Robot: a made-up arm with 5 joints. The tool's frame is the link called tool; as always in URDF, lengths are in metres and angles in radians. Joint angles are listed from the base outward. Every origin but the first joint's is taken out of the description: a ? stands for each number. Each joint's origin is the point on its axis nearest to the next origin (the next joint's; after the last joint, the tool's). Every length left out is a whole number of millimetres.
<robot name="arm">
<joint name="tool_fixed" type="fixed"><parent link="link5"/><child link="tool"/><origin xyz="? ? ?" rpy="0 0 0"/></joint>
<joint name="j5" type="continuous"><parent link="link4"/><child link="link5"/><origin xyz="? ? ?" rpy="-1.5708 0 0"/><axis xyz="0 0 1"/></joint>
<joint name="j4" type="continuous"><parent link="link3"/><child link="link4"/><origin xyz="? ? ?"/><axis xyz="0 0 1"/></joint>
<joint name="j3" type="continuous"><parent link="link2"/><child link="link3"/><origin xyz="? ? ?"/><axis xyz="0 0 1"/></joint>
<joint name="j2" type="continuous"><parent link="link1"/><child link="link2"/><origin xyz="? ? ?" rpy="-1.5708 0 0"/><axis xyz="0 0 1"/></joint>
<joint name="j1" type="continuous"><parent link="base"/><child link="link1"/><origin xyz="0 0 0.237"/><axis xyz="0 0 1"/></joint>
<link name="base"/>
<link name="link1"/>
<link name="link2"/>
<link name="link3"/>
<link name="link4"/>
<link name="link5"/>
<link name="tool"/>
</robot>
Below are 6 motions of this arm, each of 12 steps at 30 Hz.
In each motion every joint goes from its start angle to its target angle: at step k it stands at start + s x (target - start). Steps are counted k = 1, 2, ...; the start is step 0. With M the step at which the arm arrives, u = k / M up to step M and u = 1 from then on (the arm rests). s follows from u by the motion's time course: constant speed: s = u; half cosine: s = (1 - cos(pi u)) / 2; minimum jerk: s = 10 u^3 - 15 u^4 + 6 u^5.
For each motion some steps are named. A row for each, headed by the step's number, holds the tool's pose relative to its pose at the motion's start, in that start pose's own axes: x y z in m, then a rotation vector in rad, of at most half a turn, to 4 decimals.
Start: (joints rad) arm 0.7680 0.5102 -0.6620 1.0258 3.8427
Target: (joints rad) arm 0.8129 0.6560 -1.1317 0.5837 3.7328
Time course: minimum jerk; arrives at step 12
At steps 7, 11, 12:
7: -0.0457 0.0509 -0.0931 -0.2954 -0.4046 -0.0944
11: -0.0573 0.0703 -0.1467 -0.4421 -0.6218 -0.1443
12: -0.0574 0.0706 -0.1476 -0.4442 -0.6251 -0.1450

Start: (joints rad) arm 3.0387 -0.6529 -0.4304 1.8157 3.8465
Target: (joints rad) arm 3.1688 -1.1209 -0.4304 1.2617 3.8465
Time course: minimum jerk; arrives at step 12
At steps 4, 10, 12:
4: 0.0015 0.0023 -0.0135 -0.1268 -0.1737 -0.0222
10: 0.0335 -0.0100 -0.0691 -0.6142 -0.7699 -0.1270
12: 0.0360 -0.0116 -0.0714 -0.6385 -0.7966 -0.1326

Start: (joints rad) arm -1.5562 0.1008 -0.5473 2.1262 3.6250
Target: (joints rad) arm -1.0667 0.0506 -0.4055 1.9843 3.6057
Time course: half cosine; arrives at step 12
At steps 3, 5, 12:
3: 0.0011 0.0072 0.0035 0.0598 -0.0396 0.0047
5: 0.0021 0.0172 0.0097 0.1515 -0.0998 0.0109
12: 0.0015 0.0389 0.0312 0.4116 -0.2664 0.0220

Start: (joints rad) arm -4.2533 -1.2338 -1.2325 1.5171 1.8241
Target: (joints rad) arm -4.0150 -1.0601 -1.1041 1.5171 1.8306
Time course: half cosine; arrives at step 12
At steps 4, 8, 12:
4: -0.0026 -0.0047 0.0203 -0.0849 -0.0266 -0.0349
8: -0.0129 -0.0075 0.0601 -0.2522 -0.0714 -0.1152
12: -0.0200 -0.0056 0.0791 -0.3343 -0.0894 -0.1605

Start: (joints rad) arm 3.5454 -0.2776 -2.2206 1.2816 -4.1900
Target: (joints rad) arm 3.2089 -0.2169 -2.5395 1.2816 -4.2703
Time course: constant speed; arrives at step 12
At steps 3, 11, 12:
3: 0.0082 -0.0136 -0.0159 0.0954 0.0379 0.0066
11: 0.0242 -0.0375 -0.0634 0.3479 0.1562 -0.0005
12: 0.0255 -0.0392 -0.0696 0.3790 0.1728 -0.0038

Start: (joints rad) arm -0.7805 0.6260 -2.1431 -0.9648 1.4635
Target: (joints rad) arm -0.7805 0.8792 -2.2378 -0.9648 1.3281
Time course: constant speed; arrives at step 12
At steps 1, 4, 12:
1: -0.0009 0.0082 -0.0018 -0.0131 -0.0015 -0.0113
4: -0.0035 0.0327 -0.0079 -0.0524 -0.0068 -0.0451
12: -0.0103 0.0960 -0.0308 -0.1562 -0.0276 -0.1351

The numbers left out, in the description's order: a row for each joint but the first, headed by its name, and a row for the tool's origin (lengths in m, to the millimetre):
tool: 0 0 0
j5: 0.073 0.093 0
j4: 0.047 0.207 0
j3: 0.044 -0.235 0
j2: 0 0 0

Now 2 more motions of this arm.
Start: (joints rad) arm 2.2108 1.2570 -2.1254 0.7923 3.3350
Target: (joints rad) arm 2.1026 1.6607 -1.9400 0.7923 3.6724
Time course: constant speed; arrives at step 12
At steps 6, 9, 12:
6: 0.0674 -0.0375 0.1128 0.0772 0.2848 0.2216
9: 0.1119 -0.0549 0.1603 0.1282 0.4247 0.3299
12: 0.1624 -0.0703 0.2009 0.1877 0.5631 0.4347

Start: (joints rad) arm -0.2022 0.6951 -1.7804 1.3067 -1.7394
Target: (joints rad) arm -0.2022 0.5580 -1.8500 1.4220 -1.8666
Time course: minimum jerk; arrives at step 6
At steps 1, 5, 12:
1: 0.0001 -0.0006 -0.0025 -0.0032 -0.0006 -0.0045
5: 0.0035 -0.0205 -0.0666 -0.0859 -0.0201 -0.1226
12: 0.0037 -0.0215 -0.0690 -0.0890 -0.0210 -0.1271

